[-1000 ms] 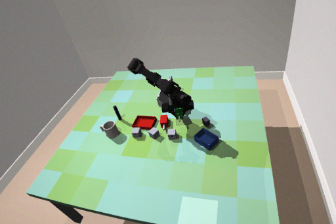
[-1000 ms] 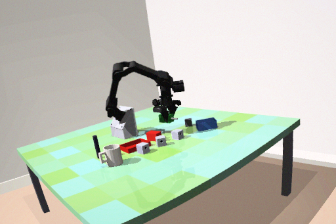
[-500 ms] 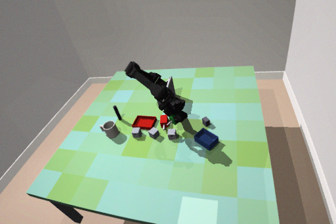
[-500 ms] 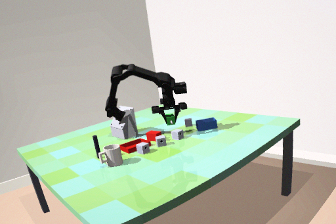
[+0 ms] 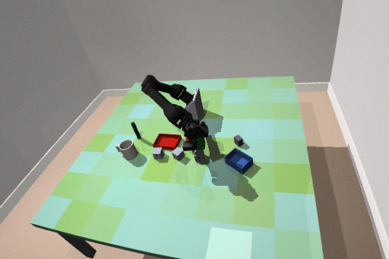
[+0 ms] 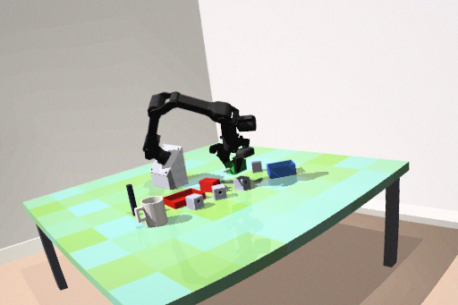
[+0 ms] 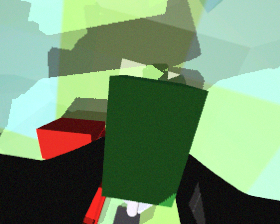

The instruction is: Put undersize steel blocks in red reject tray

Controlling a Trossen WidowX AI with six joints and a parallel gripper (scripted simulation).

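My gripper tip is now 10 mm to the left of the green GO gauge and 20 mm below it. The rest, counted from my gripper tip: steel block 20 mm ahead, 20 mm to the left, 50 mm below; then blue tray 30 mm ahead, 220 mm to the left, 60 mm below; then red reject tray 70 mm behind, 200 mm to the right, 70 mm below.
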